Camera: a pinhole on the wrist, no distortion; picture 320 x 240 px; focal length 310.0 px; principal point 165.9 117.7 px. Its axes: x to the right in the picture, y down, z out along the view. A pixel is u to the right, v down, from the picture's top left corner.
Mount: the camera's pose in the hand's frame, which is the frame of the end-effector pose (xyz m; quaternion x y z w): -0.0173 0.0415 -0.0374 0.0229 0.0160 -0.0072 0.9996
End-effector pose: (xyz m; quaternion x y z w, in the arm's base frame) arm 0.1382 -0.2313 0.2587 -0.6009 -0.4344 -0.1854 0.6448
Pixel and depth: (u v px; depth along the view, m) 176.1 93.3 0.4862
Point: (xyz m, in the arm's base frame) -0.0194 0.1858 0.2367
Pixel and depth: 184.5 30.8 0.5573
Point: -0.1238 0.2264 0.3187
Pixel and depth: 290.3 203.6 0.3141
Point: 0.1969 0.0846 0.2562
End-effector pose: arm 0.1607 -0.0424 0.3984 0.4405 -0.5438 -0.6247 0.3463
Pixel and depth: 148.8 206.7 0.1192
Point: 0.0874 -0.0052 0.4727
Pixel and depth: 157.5 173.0 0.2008
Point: 0.0106 0.0223 0.4716
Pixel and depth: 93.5 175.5 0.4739
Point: -0.2139 0.2068 0.5346
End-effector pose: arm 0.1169 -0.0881 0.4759 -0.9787 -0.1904 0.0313 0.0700
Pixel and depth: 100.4 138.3 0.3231
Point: 0.0402 -0.1253 0.1862
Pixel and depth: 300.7 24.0 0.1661
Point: 0.1546 -0.0344 0.3541
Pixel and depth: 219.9 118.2 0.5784
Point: 0.1692 0.0042 -0.0603
